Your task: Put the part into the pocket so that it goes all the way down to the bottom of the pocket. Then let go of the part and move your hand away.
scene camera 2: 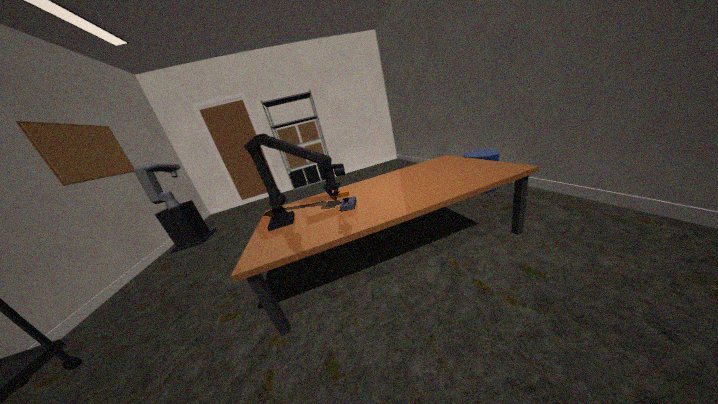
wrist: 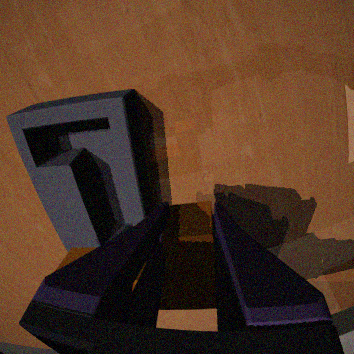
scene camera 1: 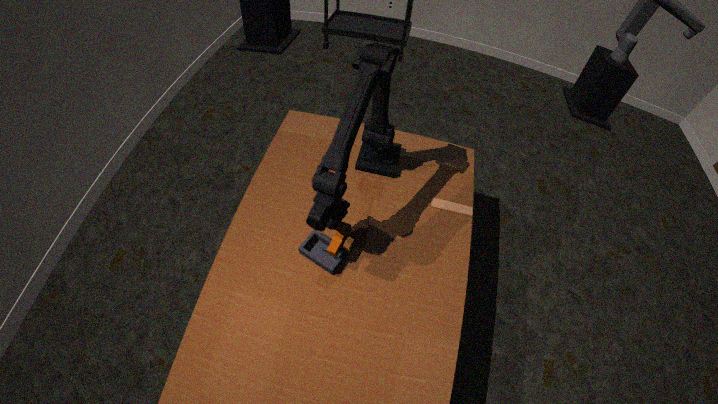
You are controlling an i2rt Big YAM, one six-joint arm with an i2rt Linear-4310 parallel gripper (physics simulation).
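The orange part is held between the fingers of my gripper. A further piece of its orange surface shows outside the left finger in the wrist view. The fingers hide much of its shape. The dark blue-grey block with the pocket lies on the table. In the wrist view it is left of the fingertips, and its pocket shows a cross slot and a longer leg. In scene camera 1 the part overlaps the block's right rear side; its exact height above it is unclear.
The arm's base stands at one end of the wooden table. The arm's shadow falls beside the block. Another robot on a pedestal and a shelf rack stand away from the table.
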